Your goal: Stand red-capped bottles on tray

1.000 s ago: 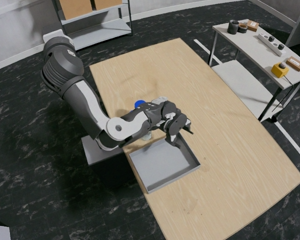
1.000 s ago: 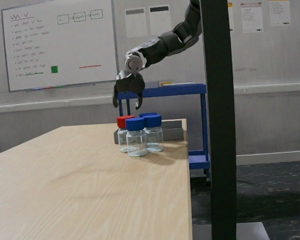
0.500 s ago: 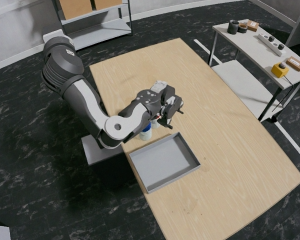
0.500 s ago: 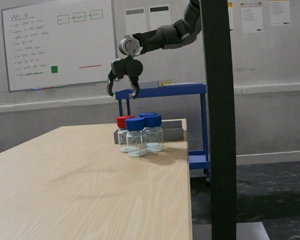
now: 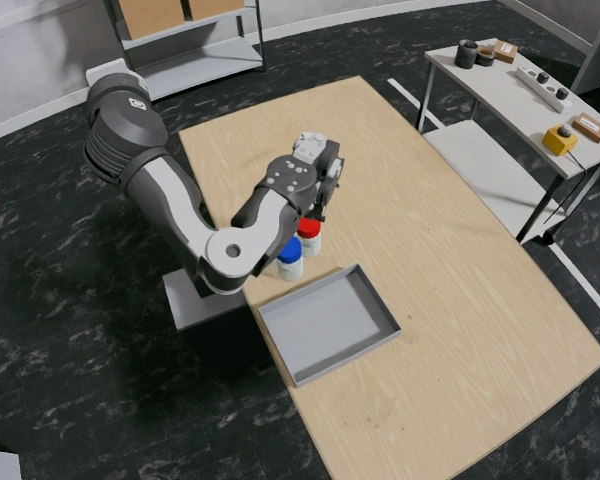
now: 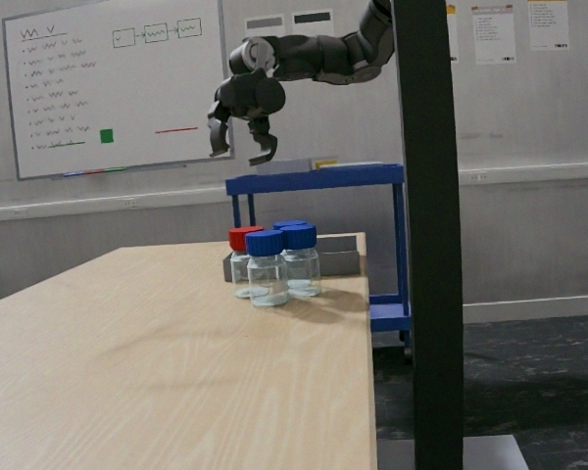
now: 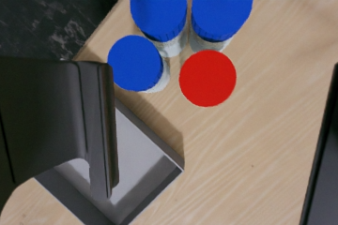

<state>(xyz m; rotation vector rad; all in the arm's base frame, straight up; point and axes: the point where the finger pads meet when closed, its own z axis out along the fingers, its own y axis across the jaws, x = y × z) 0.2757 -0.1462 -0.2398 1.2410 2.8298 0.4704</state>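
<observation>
Now: the red-capped bottle 170 mm below my hand, 40 mm to the left of it and 10 mm behind it. Also, from my hand: grey tray (200 mm below, 160 mm to the right, 50 mm behind).
</observation>
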